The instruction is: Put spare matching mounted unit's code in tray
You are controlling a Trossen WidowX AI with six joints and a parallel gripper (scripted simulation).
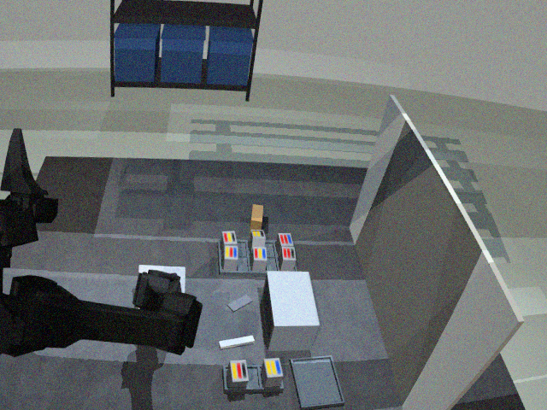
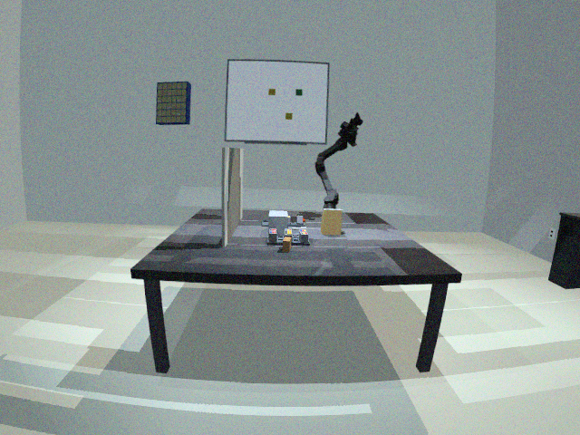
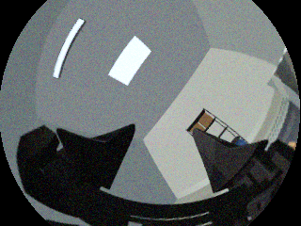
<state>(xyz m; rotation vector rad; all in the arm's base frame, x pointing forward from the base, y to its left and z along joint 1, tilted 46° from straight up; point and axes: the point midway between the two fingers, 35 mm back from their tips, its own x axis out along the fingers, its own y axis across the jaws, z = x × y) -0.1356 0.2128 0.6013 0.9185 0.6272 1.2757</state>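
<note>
Right now my gripper tip is 64 cm above the spare, 45 cm short of it and 41 cm to the right of it. Round my gripper tip: mounted unit (63 cm below, 48 cm ahead, 23 cm to the left); then tall panel (72 cm ahead, 46 cm below, 19 cm to the left).
</note>
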